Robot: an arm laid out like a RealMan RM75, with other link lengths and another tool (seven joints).
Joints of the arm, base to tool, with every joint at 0 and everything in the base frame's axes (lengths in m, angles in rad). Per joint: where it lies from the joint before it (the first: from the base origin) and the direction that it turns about. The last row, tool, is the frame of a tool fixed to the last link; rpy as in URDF.
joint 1: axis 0 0 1 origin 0 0 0.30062
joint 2: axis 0 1 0 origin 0 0 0
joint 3: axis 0 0 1 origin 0 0 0.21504
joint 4: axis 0 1 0 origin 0 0 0
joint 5: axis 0 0 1 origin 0 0 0.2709
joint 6: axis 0 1 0 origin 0 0 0
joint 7: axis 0 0 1 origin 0 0 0.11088
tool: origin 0.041 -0.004 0.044 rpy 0 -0.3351 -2.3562
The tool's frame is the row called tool.
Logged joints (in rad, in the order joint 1, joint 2, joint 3, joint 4, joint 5, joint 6, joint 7), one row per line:
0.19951, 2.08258, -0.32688, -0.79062, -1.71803, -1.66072, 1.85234
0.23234, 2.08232, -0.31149, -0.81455, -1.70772, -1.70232, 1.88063
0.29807, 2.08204, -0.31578, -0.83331, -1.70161, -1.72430, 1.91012
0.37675, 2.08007, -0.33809, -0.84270, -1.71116, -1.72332, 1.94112
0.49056, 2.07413, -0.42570, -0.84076, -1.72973, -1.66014, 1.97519
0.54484, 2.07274, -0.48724, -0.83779, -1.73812, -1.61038, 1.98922
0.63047, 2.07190, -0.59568, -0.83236, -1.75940, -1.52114, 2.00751
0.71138, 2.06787, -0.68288, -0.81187, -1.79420, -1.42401, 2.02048
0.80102, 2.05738, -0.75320, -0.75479, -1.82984, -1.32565, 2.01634
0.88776, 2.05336, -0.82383, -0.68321, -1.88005, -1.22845, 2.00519
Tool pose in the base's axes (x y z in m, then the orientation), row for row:
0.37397, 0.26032, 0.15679, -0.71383, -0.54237, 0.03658, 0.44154
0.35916, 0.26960, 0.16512, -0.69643, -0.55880, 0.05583, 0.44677
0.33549, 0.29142, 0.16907, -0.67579, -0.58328, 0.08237, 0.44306
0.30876, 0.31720, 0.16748, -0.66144, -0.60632, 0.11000, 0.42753
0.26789, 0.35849, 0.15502, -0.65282, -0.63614, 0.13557, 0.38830
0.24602, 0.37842, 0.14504, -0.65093, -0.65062, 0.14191, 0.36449
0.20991, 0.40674, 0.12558, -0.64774, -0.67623, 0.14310, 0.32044
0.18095, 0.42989, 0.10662, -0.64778, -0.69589, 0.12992, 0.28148
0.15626, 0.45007, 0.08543, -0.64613, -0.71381, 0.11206, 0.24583
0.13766, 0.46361, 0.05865, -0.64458, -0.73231, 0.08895, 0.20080
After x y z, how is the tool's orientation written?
As a quaternion, x y z w.
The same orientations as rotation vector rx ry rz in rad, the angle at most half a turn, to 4 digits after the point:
-1.7717, -1.3462, 0.0908
-1.7245, -1.3837, 0.1382
-1.6762, -1.4467, 0.2043
-1.6522, -1.5145, 0.2748
-1.6605, -1.6181, 0.3448
-1.6744, -1.6736, 0.3650
-1.7021, -1.7770, 0.3760
-1.7356, -1.8645, 0.3481
-1.7630, -1.9477, 0.3058
-1.8011, -2.0462, 0.2485

